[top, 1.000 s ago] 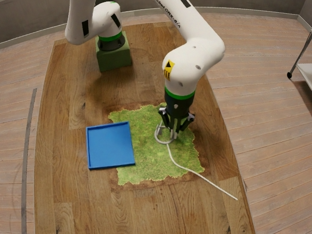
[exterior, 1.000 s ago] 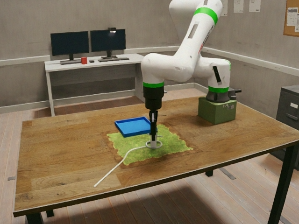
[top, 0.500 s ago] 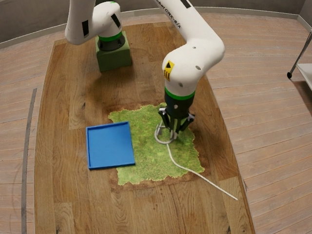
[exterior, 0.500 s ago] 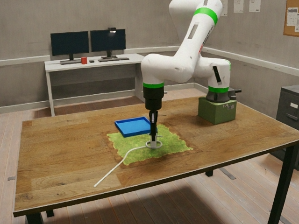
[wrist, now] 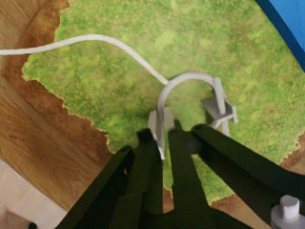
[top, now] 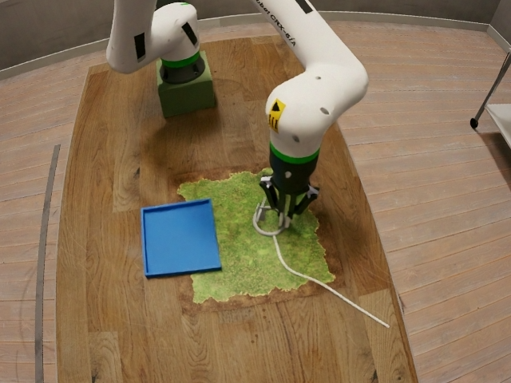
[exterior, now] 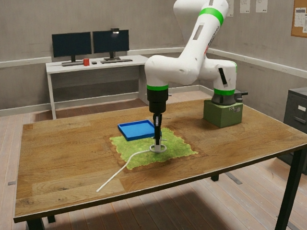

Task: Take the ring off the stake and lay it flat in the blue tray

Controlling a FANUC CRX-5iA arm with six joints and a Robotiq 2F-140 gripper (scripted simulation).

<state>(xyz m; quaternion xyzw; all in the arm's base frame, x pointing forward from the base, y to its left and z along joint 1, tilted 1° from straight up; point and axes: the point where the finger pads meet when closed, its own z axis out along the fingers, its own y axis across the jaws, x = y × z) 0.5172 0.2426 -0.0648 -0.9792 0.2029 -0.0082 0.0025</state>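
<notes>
The ring lies 10 mm behind my hand, 30 mm to the right of it and 40 mm below it. The rest, counted from my hand: grey stake (30 mm behind, 60 mm to the right, 20 mm below); blue tray (10 mm ahead, 270 mm to the right, 40 mm below).
</notes>
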